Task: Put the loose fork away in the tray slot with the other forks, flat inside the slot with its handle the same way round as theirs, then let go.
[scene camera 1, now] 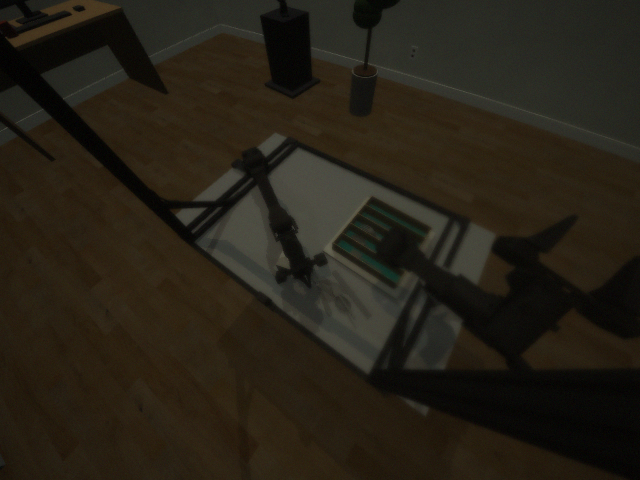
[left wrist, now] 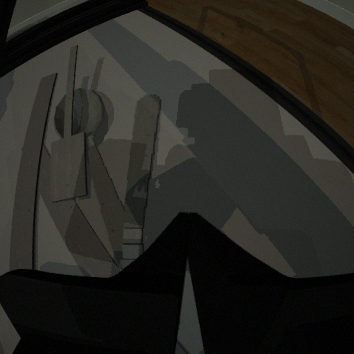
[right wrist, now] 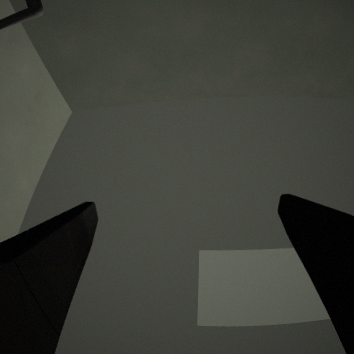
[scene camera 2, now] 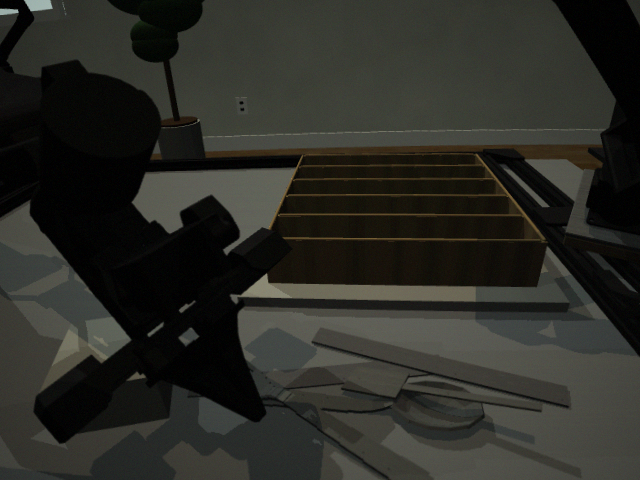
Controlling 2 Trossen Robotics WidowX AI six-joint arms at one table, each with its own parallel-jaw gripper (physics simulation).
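The loose fork [scene camera 2: 361,450] [left wrist: 148,125] lies on the table among other utensils. Its handle and neck show in scene camera 2 and the left wrist view; its tines are hidden behind my left fingers. My left gripper [scene camera 1: 308,284] [scene camera 2: 257,414] [left wrist: 186,220] is shut and empty, with its fingertips low over the table beside the fork's neck. My right gripper [right wrist: 189,207] is open and empty, facing a wall far from the fork. The divided wooden tray [scene camera 1: 361,265] [scene camera 2: 403,263] lies beyond the loose utensils. Faint pale utensils show in its slots in scene camera 1, too dark to identify.
A long flat strip [scene camera 2: 439,365] [left wrist: 30,175], a flat square-headed utensil [scene camera 2: 377,382] [left wrist: 69,167] and a round spoon-like piece [scene camera 2: 439,410] [left wrist: 100,112] lie close to the fork. The tray rests on a pale board [scene camera 2: 361,292]. The right arm reaches over part of the tray in scene camera 1.
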